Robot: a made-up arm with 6 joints.
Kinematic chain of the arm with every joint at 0, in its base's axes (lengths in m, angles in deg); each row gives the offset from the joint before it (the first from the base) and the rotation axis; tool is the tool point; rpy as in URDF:
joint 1: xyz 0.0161 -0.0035 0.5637 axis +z
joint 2: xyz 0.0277 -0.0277 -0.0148 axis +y
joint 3: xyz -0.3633 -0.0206 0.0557 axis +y
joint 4: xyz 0.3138 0.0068 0.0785 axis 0.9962 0 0.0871
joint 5: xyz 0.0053 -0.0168 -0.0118 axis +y
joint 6: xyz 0.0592 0.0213 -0.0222 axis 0.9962 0 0.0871
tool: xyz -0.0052 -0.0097 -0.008 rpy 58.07 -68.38 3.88
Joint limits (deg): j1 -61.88..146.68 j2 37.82..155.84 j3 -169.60..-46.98 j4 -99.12..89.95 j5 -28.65..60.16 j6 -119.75..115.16
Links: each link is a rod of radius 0.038 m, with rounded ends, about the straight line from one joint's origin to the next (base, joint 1, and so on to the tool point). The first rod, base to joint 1, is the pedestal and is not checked.
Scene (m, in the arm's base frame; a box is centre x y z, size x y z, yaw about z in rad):
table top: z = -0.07
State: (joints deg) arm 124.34 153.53 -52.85 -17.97 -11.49 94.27
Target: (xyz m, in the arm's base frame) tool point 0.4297 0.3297 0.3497
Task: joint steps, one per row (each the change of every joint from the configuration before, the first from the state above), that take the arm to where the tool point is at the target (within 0.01 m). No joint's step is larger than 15 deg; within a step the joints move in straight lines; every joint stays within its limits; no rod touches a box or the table.
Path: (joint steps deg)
1: -13.43 -0.93 -3.96 -1.07 -0.13 -0.29
2: -13.43 -0.92 -3.96 -1.08 -0.14 -0.29
3: -13.42 -0.93 -3.96 -1.07 -0.13 -0.29
4: -13.43 -0.93 -3.96 -1.08 -0.14 -0.29
5: -13.43 -0.93 -3.96 -1.07 -0.13 -0.29
6: -13.43 -0.92 -3.97 -1.08 -0.13 -0.30

